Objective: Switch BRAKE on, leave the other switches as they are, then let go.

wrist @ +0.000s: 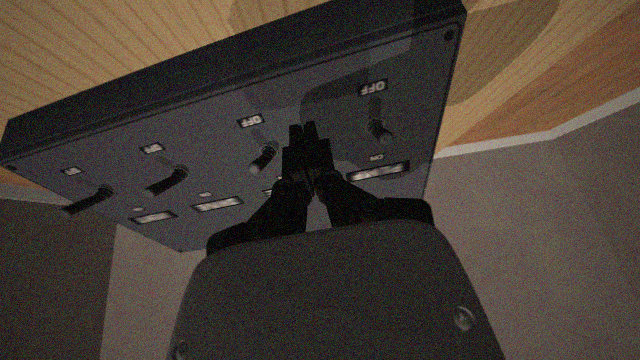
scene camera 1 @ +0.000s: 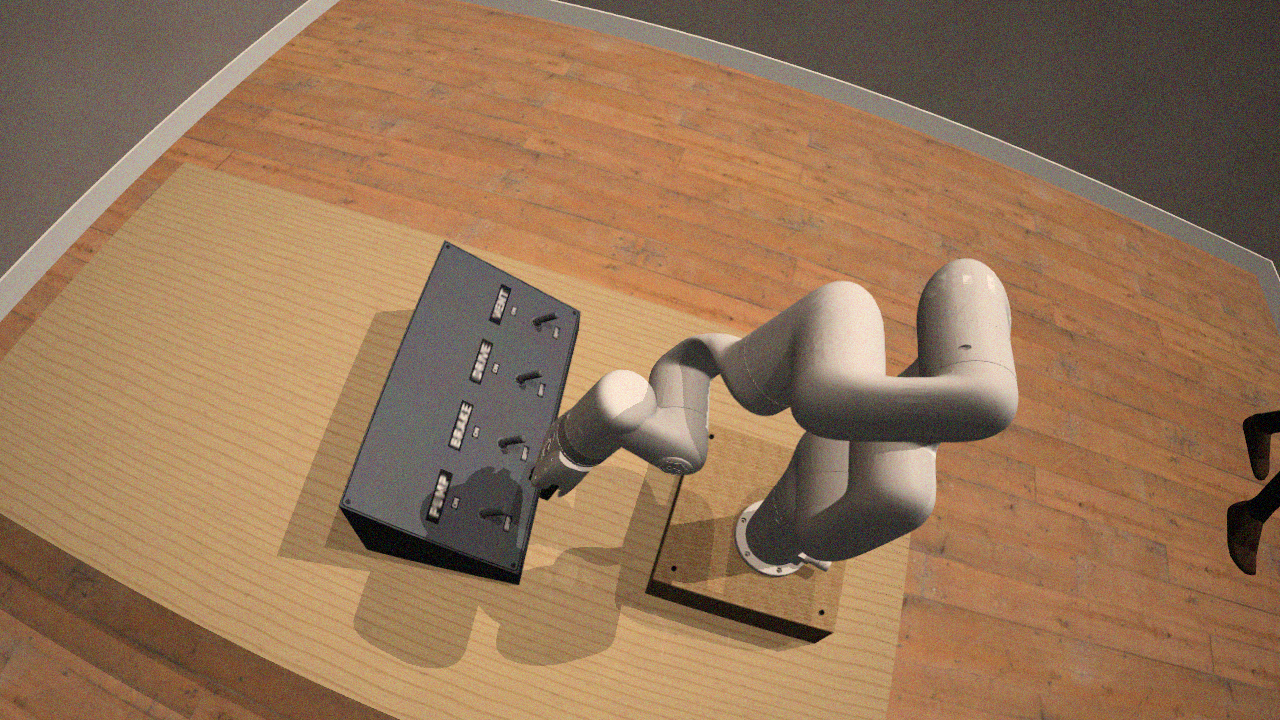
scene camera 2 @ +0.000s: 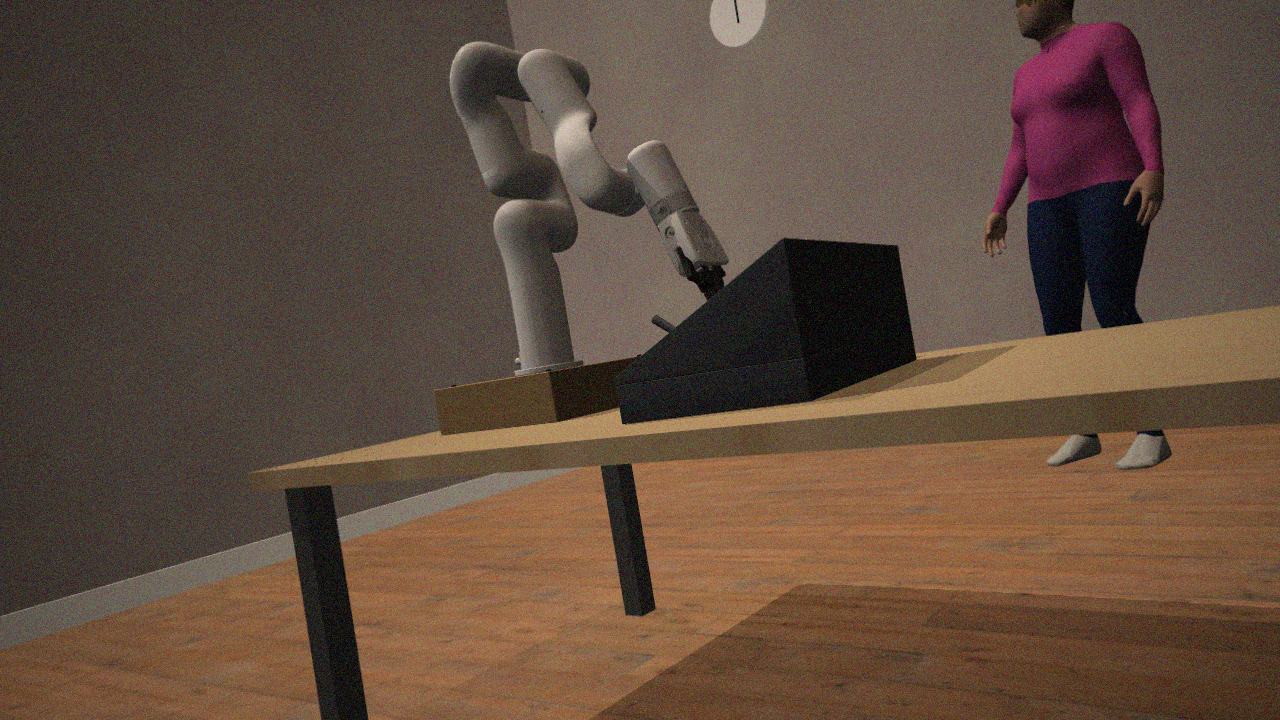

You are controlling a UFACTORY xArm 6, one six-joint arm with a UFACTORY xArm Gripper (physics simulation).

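Seen in the pictures: gripper, between the fingertips: [wrist: 307,139]; arm's base, origin of its link: [scene camera 1: 773,538] [scene camera 2: 549,370].
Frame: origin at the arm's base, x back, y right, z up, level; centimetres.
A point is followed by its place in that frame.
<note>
The dark switch panel [scene camera 1: 402,402] {z 9.0, x -57.6, y -13.9 cm} [scene camera 2: 850,313] {z 1.0, x -64.7, y -3.8 cm} [wrist: 215,145] {z 0.3, x -43.4, y -2.7 cm} slopes down toward the robot and has several levers. The BRAKE lever [scene camera 1: 511,442] {z 3.5, x -41.9, y -8.2 cm} [wrist: 262,159] {z 3.5, x -41.0, y -7.9 cm} stands below its BRAKE label [scene camera 1: 460,425] {z 4.6, x -49.7, y -10.5 cm} in scene camera 1 and leans toward its OFF mark [scene camera 1: 524,454] {z -0.4, x -40.2, y -7.3 cm} [wrist: 250,121] {z -0.4, x -40.3, y -7.1 cm}, like its neighbours. The PUMP lever [scene camera 1: 494,514] {z 3.7, x -37.6, y -19.5 cm} [wrist: 381,131] {z 3.9, x -36.4, y -18.3 cm} is the end one beside it. My gripper [scene camera 1: 544,492] {z 5.0, x -34.8, y -11.7 cm} [scene camera 2: 713,292] {z 5.0, x -34.8, y -11.7 cm} [wrist: 307,139] {z 5.0, x -34.8, y -11.7 cm} is shut and empty, low at the panel; in the wrist view its tips show between these two levers, apart from both. The gripper hides BRAKE's label in the wrist view.
The VENT lever [scene camera 1: 545,318] {z 3.6, x -50.0, y 14.4 cm} is at the panel's other end, with another lever [scene camera 1: 528,377] {z 3.4, x -46.1, y 3.0 cm} between it and BRAKE. The robot's wooden base block [scene camera 1: 751,582] {z 0.0, x -0.2, y -8.2 cm} [scene camera 2: 496,402] {z -3.6, x -6.2, y 15.7 cm} stands beside the panel on the table. A person in pink [scene camera 2: 1083,116] stands beyond the table.
</note>
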